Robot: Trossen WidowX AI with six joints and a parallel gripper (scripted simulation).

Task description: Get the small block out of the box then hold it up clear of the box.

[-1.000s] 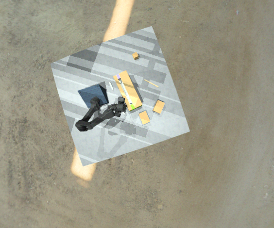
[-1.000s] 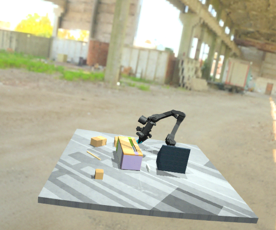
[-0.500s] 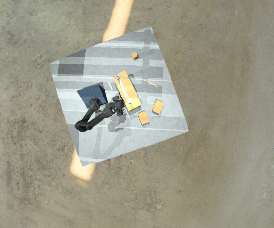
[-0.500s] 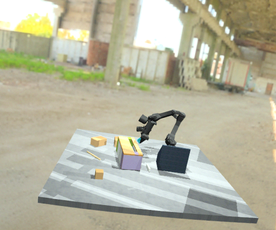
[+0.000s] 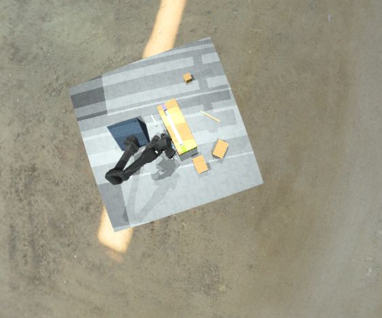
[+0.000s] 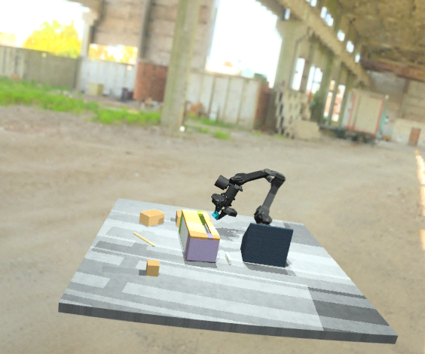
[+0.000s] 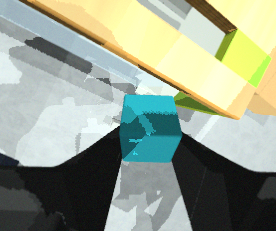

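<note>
Right now the teal block is 1 cm to the left of my gripper tip and 1 cm above it. Also, from my gripper tip: tan cube 36 cm ahead, 45 cm to the left, 10 cm below; then thin stick 39 cm ahead, 10 cm to the left, 12 cm below.
</note>
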